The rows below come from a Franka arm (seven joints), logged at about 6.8 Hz.
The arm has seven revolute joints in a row. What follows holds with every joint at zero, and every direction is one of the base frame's. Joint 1 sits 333.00 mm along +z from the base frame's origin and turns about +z. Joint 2 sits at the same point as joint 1 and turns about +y. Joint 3 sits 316.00 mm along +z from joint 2 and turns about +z. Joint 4 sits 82.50 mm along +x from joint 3 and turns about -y. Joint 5 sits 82.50 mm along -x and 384.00 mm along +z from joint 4 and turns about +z. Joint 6 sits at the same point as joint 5 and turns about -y. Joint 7 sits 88.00 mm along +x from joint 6 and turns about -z. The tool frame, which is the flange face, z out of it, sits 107.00 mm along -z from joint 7; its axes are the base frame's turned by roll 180.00, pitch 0.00 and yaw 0.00 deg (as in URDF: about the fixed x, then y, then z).
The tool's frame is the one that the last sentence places.
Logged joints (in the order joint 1, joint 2, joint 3, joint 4, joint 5, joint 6, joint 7), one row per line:
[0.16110 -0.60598 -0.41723 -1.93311 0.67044 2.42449 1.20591]
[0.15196 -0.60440 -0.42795 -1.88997 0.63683 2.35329 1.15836]
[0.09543 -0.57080 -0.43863 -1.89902 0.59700 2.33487 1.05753]
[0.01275 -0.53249 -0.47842 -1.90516 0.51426 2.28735 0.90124]
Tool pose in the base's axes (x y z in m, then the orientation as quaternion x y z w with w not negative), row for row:
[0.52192 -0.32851 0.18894 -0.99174 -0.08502 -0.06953 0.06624]
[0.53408 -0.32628 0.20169 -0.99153 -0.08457 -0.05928 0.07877]
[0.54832 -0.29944 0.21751 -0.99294 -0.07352 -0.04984 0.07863]
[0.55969 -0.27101 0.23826 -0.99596 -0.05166 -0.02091 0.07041]
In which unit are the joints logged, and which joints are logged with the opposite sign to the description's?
The joints are logged in radians. Opposite sign: joint 1, joint 2, joint 7.
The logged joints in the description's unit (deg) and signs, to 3 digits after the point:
[-9.230 34.720 -23.906 -110.759 38.413 138.913 -69.094]
[-8.707 34.630 -24.520 -108.287 36.488 134.834 -66.369]
[-5.468 32.704 -25.132 -108.806 34.206 133.778 -60.592]
[-0.731 30.509 -27.411 -109.158 29.465 131.056 -51.637]

